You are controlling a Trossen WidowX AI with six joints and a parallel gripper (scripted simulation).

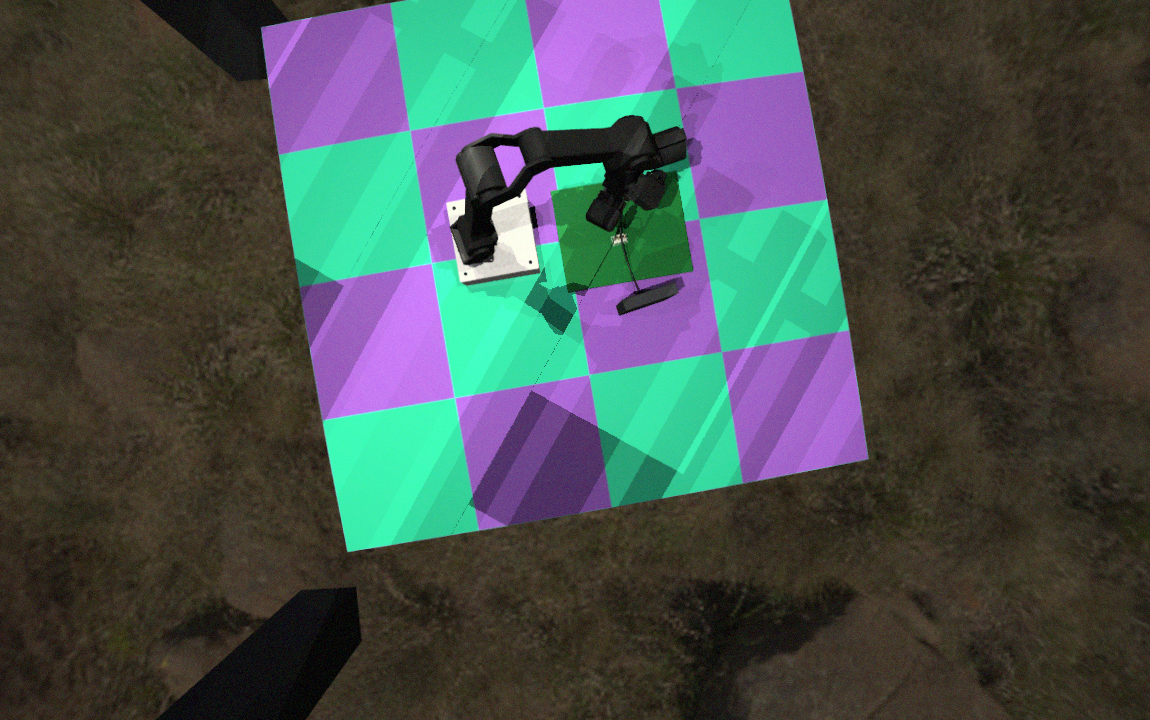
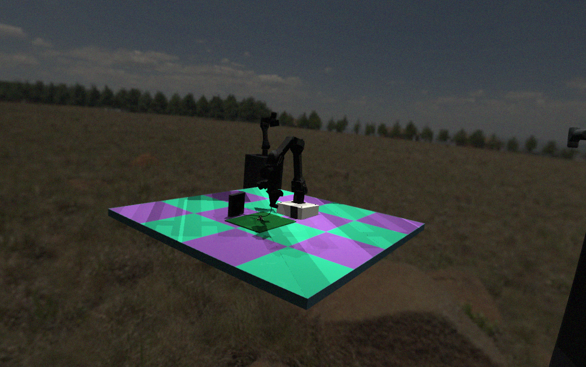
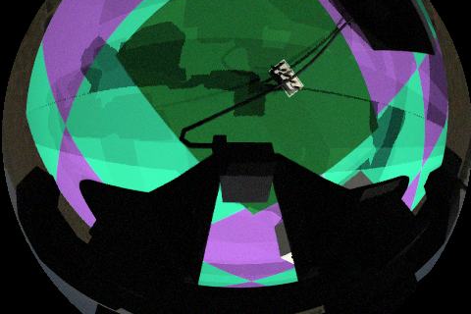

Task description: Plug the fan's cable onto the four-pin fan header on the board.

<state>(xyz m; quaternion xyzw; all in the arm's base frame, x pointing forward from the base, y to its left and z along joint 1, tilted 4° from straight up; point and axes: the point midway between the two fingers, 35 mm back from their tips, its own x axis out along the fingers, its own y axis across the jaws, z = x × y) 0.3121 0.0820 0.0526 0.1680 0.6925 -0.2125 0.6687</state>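
The green board lies 11 cm below my gripper tip, 5 cm to the right of it and 2 cm ahead of it. From my gripper tip the other things lie so: dark plug: 1 cm to the left, 1 cm behind; four-pin header: 9 cm below, 7 cm to the right, 2 cm ahead; black fan: 21 cm to the right, 5 cm ahead, 3 cm below.
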